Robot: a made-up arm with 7 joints. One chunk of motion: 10 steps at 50 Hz.
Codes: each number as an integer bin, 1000 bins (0 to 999) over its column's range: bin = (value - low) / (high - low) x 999, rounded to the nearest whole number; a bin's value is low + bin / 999 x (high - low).
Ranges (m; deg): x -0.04..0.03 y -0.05..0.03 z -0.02..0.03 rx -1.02..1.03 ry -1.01..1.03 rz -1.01..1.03
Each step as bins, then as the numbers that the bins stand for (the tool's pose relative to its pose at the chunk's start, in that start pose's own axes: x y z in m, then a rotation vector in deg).
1 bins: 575 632 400 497 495 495
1 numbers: 0.0003 0.0006 0.0000 0.00 0.00 0.00
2 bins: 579 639 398 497 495 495
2 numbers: 0.0006 0.0012 -0.0001 0.00 0.00 0.00
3 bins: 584 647 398 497 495 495
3 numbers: 0.0009 0.0018 -0.0001 0.00 0.00 0.00
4 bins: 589 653 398 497 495 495
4 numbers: 0.0013 0.0023 -0.0001 0.00 0.00 0.00
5 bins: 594 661 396 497 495 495
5 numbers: 0.0016 0.0029 -0.0002 0.00 0.00 0.00
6 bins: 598 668 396 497 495 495
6 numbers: 0.0019 0.0035 -0.0002 0.00 0.00 0.00
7 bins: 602 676 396 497 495 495
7 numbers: 0.0022 0.0041 -0.0002 0.00 0.00 0.00
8 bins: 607 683 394 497 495 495
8 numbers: 0.0025 0.0047 -0.0003 0.00 0.00 0.00
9 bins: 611 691 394 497 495 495
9 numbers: 0.0028 0.0053 -0.0003 0.00 0.00 0.00
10 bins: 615 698 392 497 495 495
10 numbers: 0.0031 0.0059 -0.0004 0.00 0.00 0.00
